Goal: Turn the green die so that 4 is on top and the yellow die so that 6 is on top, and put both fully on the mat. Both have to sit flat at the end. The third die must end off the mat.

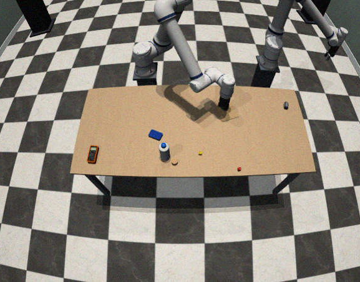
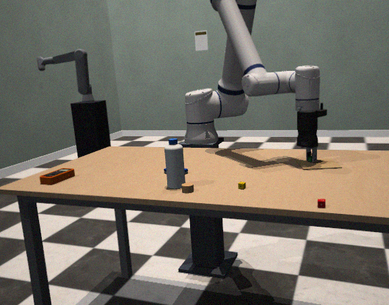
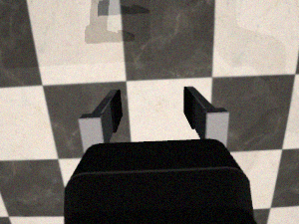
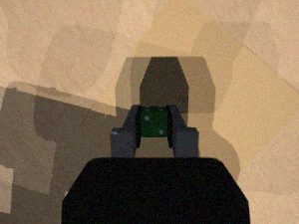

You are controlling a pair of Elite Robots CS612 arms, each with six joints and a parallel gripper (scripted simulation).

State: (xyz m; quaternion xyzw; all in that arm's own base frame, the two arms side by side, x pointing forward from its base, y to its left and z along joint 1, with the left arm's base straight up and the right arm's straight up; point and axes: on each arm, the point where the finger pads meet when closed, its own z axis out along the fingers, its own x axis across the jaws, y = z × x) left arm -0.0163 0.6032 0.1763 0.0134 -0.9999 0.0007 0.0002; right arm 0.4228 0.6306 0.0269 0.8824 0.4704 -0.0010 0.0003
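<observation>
The green die is 10 mm below my right hand. The rest, counted from my right hand: yellow die 340 mm ahead, 230 mm to the right, 20 mm below; thin tan mat 20 mm ahead, 20 mm to the left, 20 mm below; red die 490 mm ahead, 10 mm to the left, 20 mm below.
</observation>
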